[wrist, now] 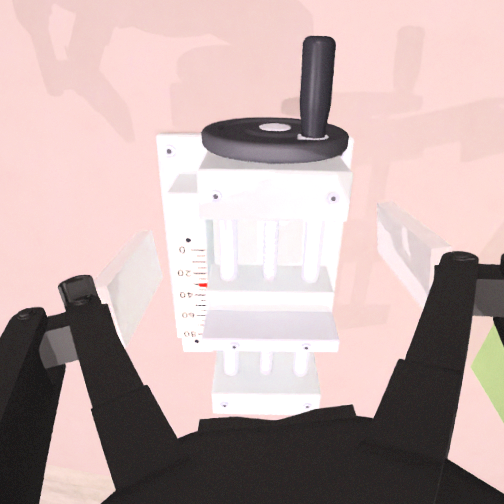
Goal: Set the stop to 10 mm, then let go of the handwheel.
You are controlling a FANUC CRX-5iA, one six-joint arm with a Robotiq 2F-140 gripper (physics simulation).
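Observation:
A white stop fixture stands in the middle of the wrist view. A dark handwheel lies flat on its top, with an upright black crank handle at its right rim. A scale on the left side reads 0, 20, 40, 60, 80 downward. A red pointer sits at about 30. The carriage plate lies level with it on three white rods. My gripper is open, its white finger pads spread wide on either side of the fixture, touching nothing and well short of the handwheel.
The backdrop is a plain pink surface with faint shadows of the arm and the fixture. A green object shows at the right edge behind the right finger. A pale strip shows at the lower left.

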